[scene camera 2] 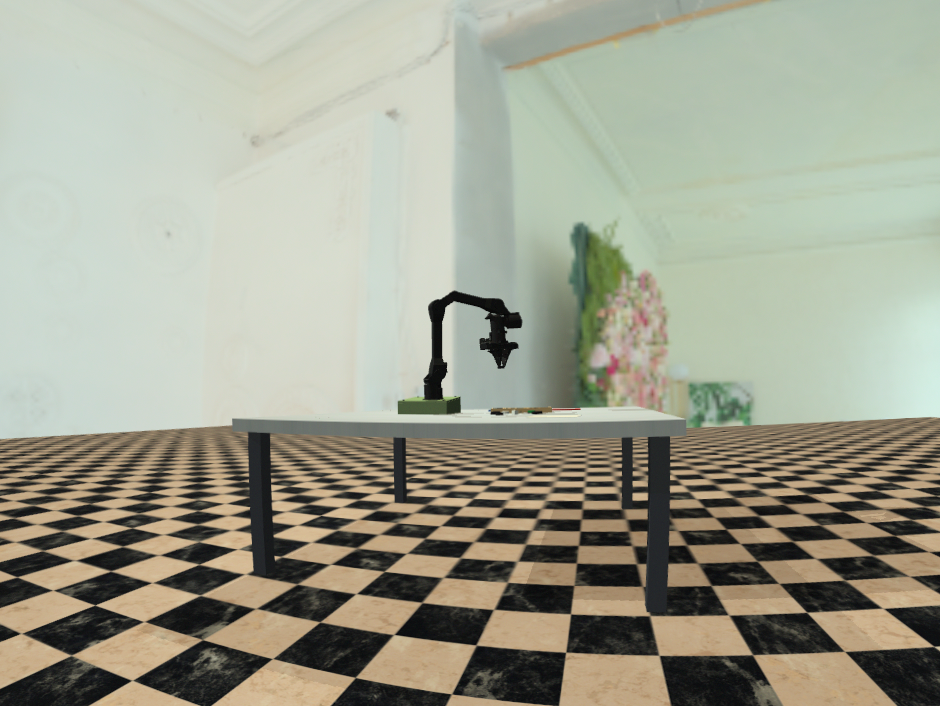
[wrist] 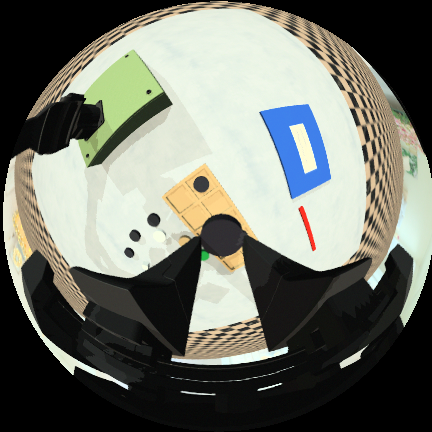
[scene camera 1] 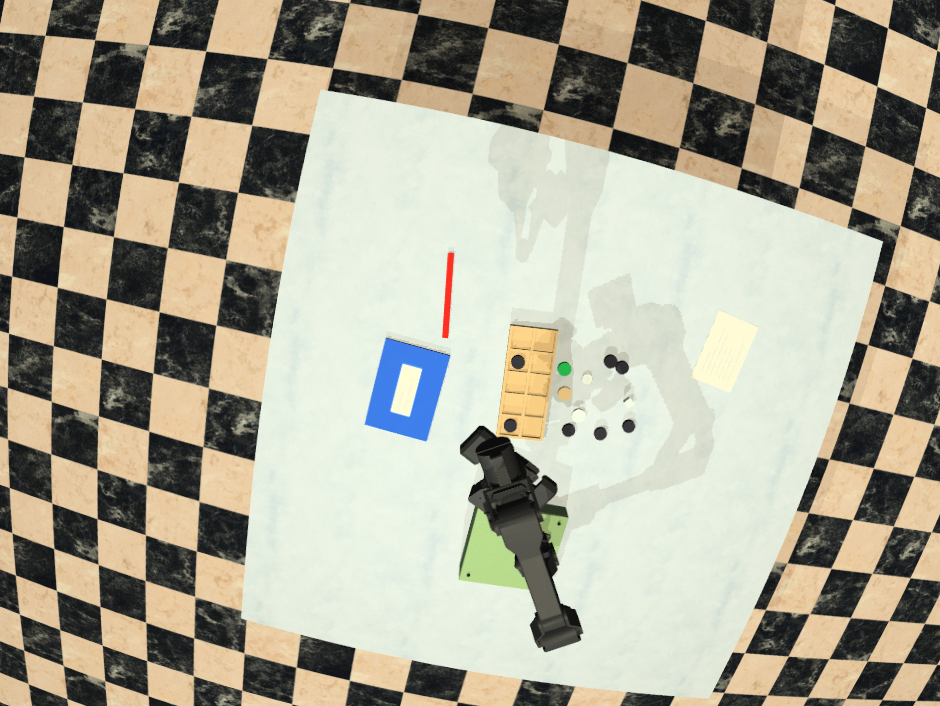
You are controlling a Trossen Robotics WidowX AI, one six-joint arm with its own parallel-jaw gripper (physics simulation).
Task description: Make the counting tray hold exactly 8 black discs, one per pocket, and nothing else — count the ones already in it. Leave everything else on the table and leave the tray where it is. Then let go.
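Note:
My gripper (scene camera 2: 501, 367) (wrist: 221, 241) is shut on a black disc (wrist: 221, 234), high above the table. In scene camera 1 the arm hides its fingertips. The tan counting tray (scene camera 1: 539, 383) (wrist: 216, 201) has two columns of pockets. One black disc (scene camera 1: 509, 424) (wrist: 201, 184) lies in the end pocket nearest the robot base, another black disc (scene camera 1: 517, 361) in the same column near the far end. In the wrist view the held disc and fingers cover part of the tray. Several loose black discs lie beside it, including one (scene camera 1: 568, 430) (wrist: 153, 219) and a touching or close pair (scene camera 1: 616, 364).
Near the tray lie a green disc (scene camera 1: 564, 368) (wrist: 205, 256), a tan disc (scene camera 1: 564, 393), white discs (scene camera 1: 586, 377) (scene camera 1: 579, 415) and a small pale piece (scene camera 1: 628, 401). A blue panel (scene camera 1: 382, 389) (wrist: 323, 162), red stick (scene camera 1: 448, 294) (wrist: 307, 228), cream sheet (scene camera 1: 725, 351) and green base (scene camera 1: 486, 550) also show.

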